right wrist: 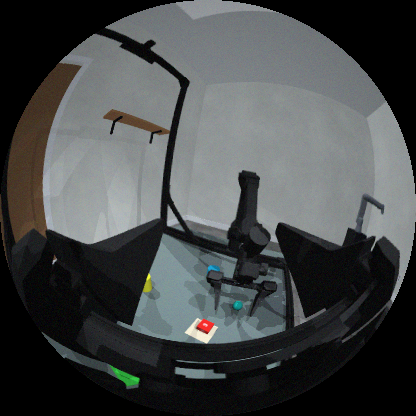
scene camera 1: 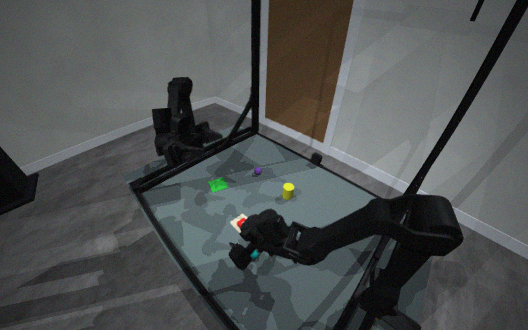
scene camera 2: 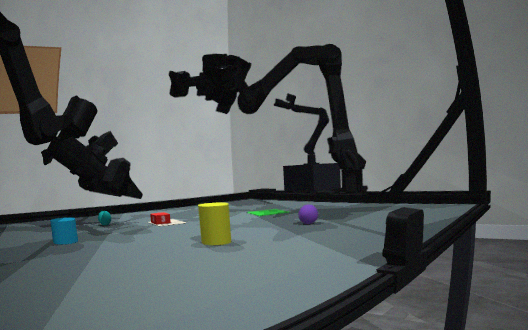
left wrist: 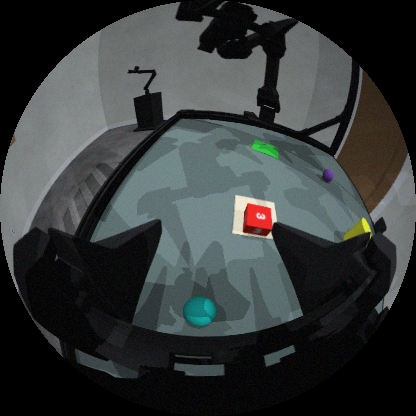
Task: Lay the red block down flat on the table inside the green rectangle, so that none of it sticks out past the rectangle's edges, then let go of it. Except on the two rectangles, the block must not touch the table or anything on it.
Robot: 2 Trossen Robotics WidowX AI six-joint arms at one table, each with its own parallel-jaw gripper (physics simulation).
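Seen in the pictures: left gripper, fingertip midpoint: (right wrist: 232,313) (scene camera 2: 131,195) (left wrist: 219,226); right gripper, fingertip midpoint: (right wrist: 222,226) (scene camera 1: 214,143) (scene camera 2: 185,70); left arm's base at its link origin: (right wrist: 232,248) (scene camera 1: 372,302); right arm's base at its link origin: (scene camera 2: 352,192) (left wrist: 264,120).
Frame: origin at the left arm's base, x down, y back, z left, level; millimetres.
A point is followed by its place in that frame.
The red block (scene camera 1: 242,223) (scene camera 2: 160,218) @[x 7, y -460, z -12 mm] (left wrist: 257,219) @[x 0, y -463, z 6 mm] (right wrist: 205,326) @[x 0, y -475, z 4 mm], marked with a 3, lies flat on the cream rectangle (scene camera 1: 235,226) @[x 18, y -488, z 22 mm] (left wrist: 241,205) @[x 18, y -497, z 16 mm] (right wrist: 194,330) @[x 18, y -489, z -18 mm]. The green rectangle (scene camera 1: 218,185) @[x 18, y -687, z -86 mm] (scene camera 2: 267,212) @[x 18, y -690, z -91 mm] (left wrist: 265,149) @[x 18, y -681, z -84 mm] (right wrist: 125,378) lies farther toward the right arm's side, with no block on it. My left gripper (scene camera 2: 140,196) @[x -37, y -433, z 57 mm] (left wrist: 219,226) @[x -37, y -433, z 57 mm] (right wrist: 232,313) @[x -37, y -433, z 57 mm] is open and empty, tilted down above the table near the block. In the left wrist view the block shows close beside the right-hand fingertip. My right gripper (scene camera 2: 172,83) is open and empty, high above the table.
A teal ball (scene camera 1: 255,254) @[x -8, y -358, z 72 mm] (scene camera 2: 104,218) @[x 3, y -361, z 57 mm] (left wrist: 200,311) @[x -11, y -369, z 70 mm] (right wrist: 238,305) @[x -6, y -377, z 73 mm] lies near the left gripper. A yellow cylinder (scene camera 1: 288,191) @[x -31, y -407, z -201 mm] (scene camera 2: 215,223) @[x -12, y -404, z -237 mm] (left wrist: 358,230) @[x -23, y -421, z -199 mm] and a blue cylinder (scene camera 2: 65,231) @[x -1, y -228, z -67 mm] (right wrist: 213,268) @[x -17, y -234, z -44 mm] stand on the table. A purple ball (scene camera 1: 258,171) @[x -5, y -590, z -247 mm] (scene camera 2: 308,214) @[x 0, y -586, z -266 mm] (left wrist: 328,175) @[x -4, y -589, z -245 mm] lies near the green rectangle.
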